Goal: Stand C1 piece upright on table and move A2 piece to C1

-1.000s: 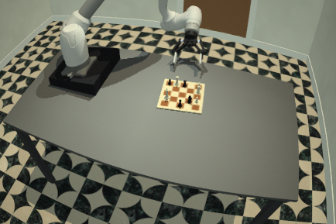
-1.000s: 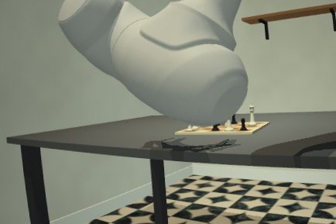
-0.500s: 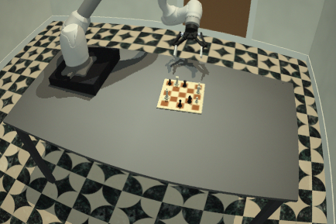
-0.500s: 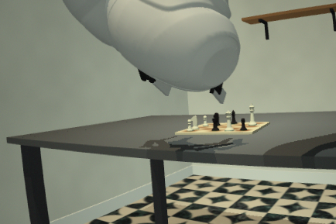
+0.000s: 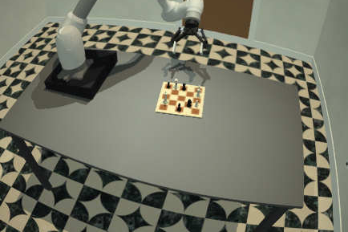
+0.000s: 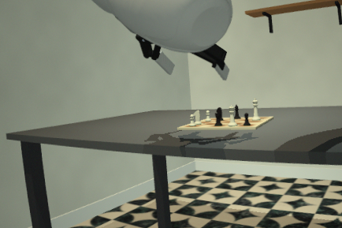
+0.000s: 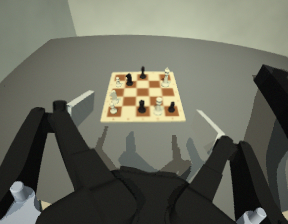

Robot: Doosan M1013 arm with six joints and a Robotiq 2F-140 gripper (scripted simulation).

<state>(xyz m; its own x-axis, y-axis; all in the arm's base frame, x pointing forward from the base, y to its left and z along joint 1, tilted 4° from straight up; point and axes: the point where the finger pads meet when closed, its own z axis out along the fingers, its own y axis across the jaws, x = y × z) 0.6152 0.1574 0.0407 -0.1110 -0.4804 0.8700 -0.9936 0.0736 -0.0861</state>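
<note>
My gripper is now 1 cm short of the chessboard, 20 cm to the left of it and 15 cm above it.
</note>
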